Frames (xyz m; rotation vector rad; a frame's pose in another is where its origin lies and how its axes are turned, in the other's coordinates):
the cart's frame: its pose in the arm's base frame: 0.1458 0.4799 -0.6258 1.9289 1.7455 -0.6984
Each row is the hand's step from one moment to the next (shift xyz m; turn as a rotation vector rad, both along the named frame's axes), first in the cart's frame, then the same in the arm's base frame.
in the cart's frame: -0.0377 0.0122 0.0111 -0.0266 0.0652 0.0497
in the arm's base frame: 0.0086 -0.0373 0.0152 0.0593 -0.0585 -0.0222
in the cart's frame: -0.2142 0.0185 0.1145 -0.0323 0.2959 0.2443
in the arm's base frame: -0.0057 -0.2389 0.0470 0.2743 -0.2091 -0.1712
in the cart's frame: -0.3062 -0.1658 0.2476 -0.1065 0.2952 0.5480
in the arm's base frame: -0.2054 -0.3746 0.0041 0.2461 -0.4574 -0.3591
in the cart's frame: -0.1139 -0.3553 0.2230 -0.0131 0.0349 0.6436
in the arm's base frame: -0.3779 -0.1916 -0.0970 -0.0128 -0.4189 -0.4898
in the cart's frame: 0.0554 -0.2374 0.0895 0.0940 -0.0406 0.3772
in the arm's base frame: -0.2385 0.0107 -0.1021 -0.0607 -0.1610 -0.3510
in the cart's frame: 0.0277 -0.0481 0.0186 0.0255 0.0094 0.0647
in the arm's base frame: -0.0471 0.0146 -0.0315 0.0066 -0.0221 -0.0663
